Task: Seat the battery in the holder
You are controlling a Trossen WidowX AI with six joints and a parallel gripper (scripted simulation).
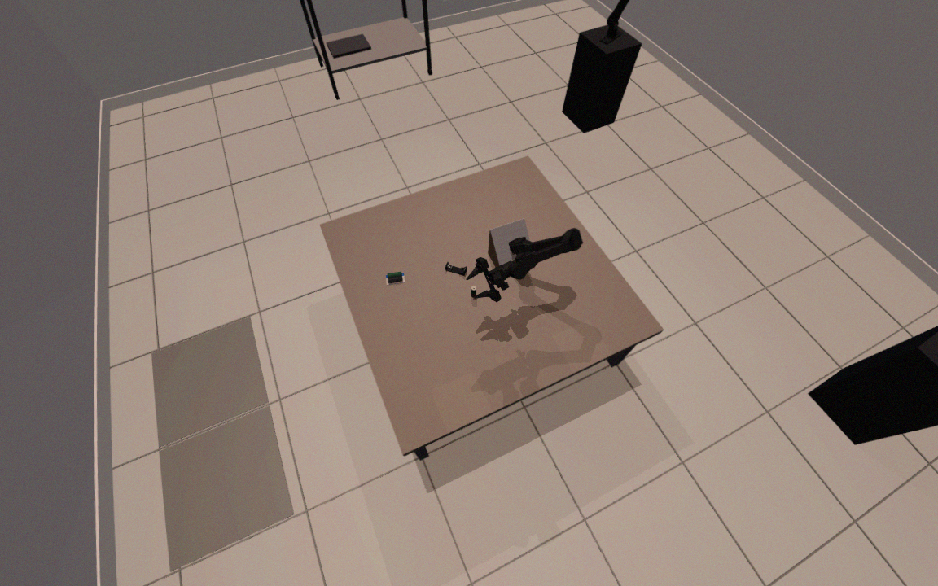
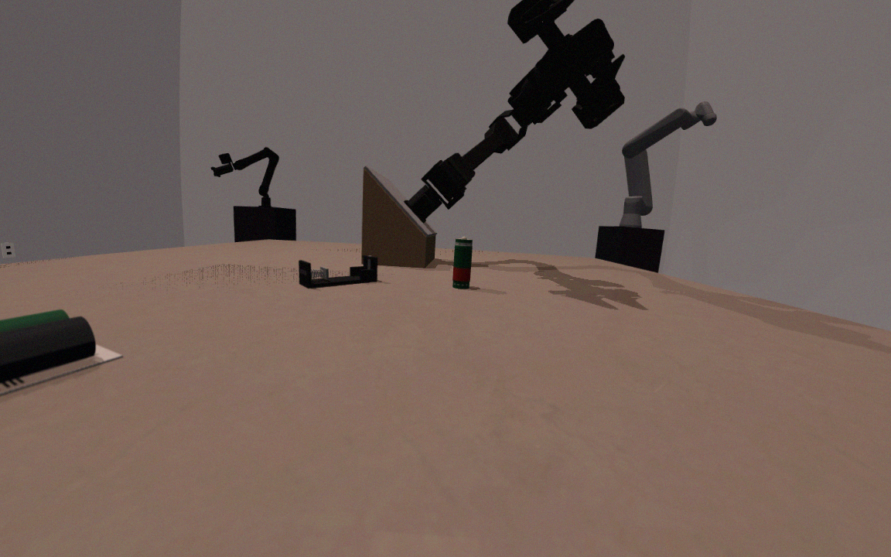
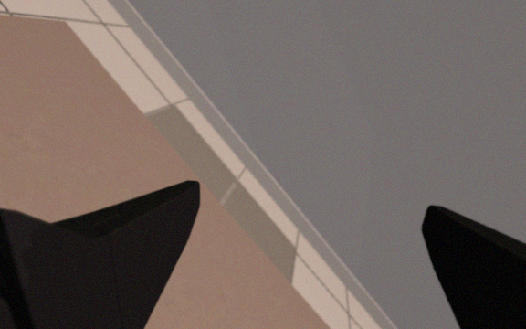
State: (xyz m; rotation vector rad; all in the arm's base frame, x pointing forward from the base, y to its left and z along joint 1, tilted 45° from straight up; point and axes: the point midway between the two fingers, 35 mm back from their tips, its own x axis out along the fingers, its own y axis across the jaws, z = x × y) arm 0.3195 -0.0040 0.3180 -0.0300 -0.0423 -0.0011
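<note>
Right now my gripper tip is 28 cm above the battery, 13 cm to the left of it and 9 cm past it.
</note>
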